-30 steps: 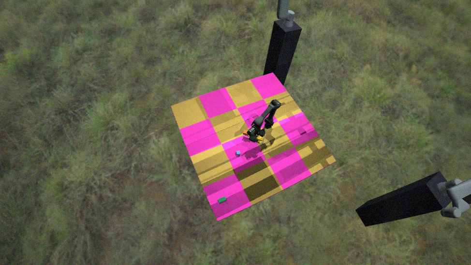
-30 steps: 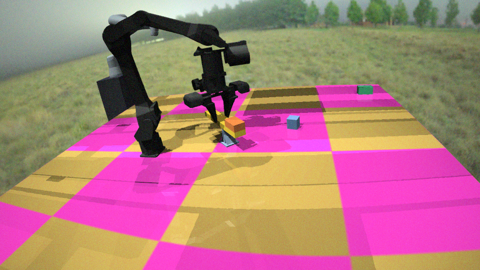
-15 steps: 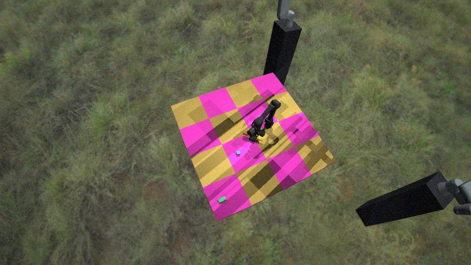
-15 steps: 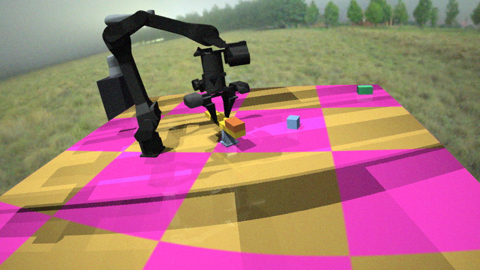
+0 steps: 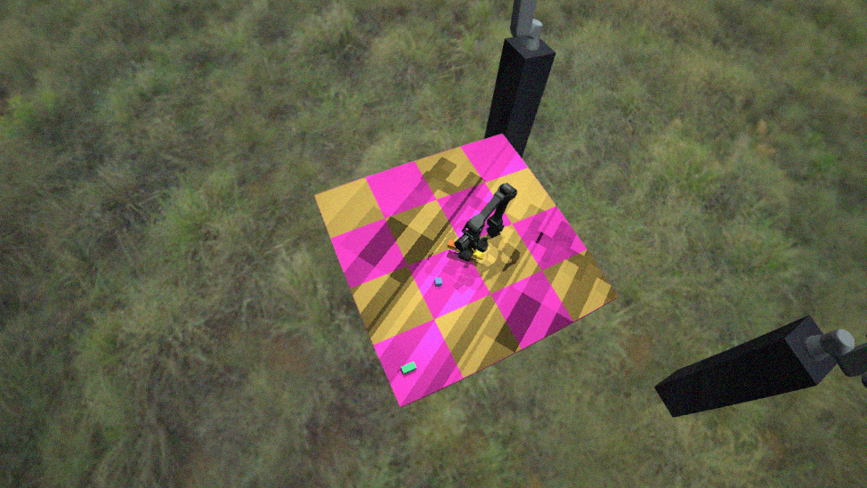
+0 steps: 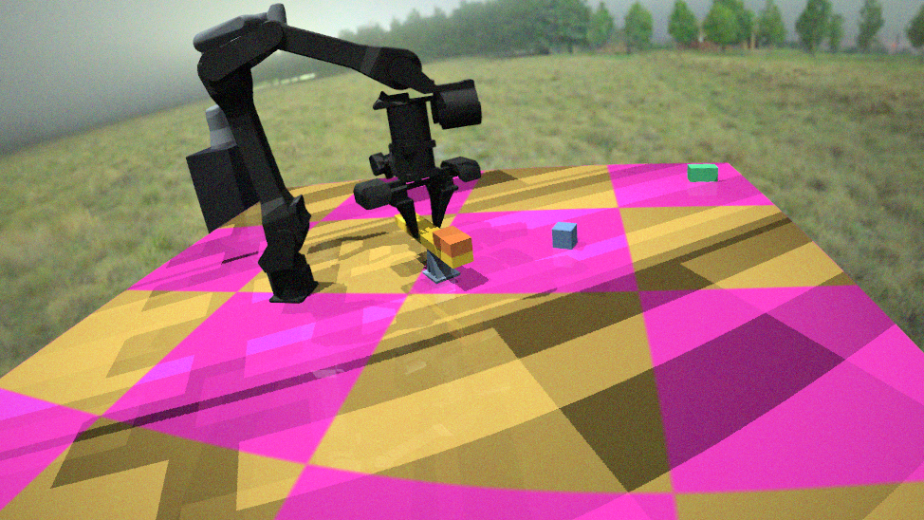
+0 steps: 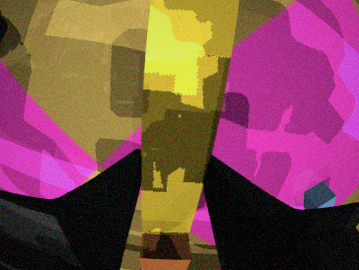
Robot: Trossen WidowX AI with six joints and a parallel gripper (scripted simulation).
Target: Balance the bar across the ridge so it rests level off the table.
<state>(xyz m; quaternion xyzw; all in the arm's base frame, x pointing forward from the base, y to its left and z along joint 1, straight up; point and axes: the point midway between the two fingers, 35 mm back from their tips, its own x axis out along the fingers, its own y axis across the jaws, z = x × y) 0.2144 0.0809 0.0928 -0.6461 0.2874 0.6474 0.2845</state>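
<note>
My gripper tip is now 2 cm short of the ridge, 2 cm to the left of it and 1 cm above it. Round my gripper tip: small blue cube 21 cm ahead, 8 cm to the left, 4 cm below; green block 53 cm ahead, 42 cm to the left, 4 cm below.
</note>
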